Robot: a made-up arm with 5 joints. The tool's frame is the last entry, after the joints.
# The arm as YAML. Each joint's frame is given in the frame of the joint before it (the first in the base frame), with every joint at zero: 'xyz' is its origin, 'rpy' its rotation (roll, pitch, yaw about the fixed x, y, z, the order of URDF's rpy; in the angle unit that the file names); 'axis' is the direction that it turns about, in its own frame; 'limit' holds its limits. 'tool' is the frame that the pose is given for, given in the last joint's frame.
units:
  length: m
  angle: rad
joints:
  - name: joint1
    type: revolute
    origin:
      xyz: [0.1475, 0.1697, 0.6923]
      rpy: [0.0, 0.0, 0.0]
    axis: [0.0, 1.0, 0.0]
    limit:
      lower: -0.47
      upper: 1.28
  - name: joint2
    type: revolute
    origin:
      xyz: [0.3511, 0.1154, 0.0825]
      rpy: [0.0, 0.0, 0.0]
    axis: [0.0, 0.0, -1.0]
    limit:
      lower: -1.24
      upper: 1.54
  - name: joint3
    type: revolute
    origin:
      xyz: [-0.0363, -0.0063, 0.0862]
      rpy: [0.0, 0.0, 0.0]
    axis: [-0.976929, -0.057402, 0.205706]
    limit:
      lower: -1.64
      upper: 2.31
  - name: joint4
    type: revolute
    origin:
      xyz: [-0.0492, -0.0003, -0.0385]
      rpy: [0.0, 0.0, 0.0]
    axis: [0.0, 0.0, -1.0]
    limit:
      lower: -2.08
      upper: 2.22
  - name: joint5
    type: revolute
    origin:
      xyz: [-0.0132, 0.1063, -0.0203]
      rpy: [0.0, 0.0, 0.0]
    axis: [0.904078, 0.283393, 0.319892]
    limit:
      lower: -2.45
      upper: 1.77
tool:
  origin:
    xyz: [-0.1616, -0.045, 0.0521]
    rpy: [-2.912, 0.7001, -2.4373]
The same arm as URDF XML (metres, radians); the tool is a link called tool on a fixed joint. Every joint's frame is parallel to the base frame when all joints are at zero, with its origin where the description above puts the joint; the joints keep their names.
<robot name="arm">
<joint name="joint1" type="revolute"><parent link="base_link"/><child link="link1"/><origin xyz="0.1475 0.1697 0.6923"/><axis xyz="0 1 0"/><limit lower="-0.47" upper="1.28"/></joint>
<joint name="joint2" type="revolute"><parent link="link1"/><child link="link2"/><origin xyz="0.3511 0.1154 0.0825"/><axis xyz="0 0 -1"/><limit lower="-1.24" upper="1.54"/></joint>
<joint name="joint3" type="revolute"><parent link="link2"/><child link="link3"/><origin xyz="-0.0363 -0.0063 0.0862"/><axis xyz="-0.976929 -0.057402 0.205706"/><limit lower="-1.64" upper="2.31"/></joint>
<joint name="joint4" type="revolute"><parent link="link3"/><child link="link4"/><origin xyz="-0.0492 -0.0003 -0.0385"/><axis xyz="0 0 -1"/><limit lower="-2.08" upper="2.22"/></joint>
<joint name="joint5" type="revolute"><parent link="link4"/><child link="link5"/><origin xyz="-0.0132 0.1063 -0.0203"/><axis xyz="0.904078 0.283393 0.319892"/><limit lower="-2.45" upper="1.77"/></joint>
<joint name="tool_fixed" type="fixed"><parent link="link5"/><child link="tool"/><origin xyz="-0.1616 -0.045 0.0521" rpy="-2.912 0.7001 -2.4373"/></joint>
<link name="base_link"/>
<link name="link1"/>
<link name="link2"/>
<link name="link3"/>
<link name="link4"/>
<link name="link5"/>
<link name="tool"/>
</robot>

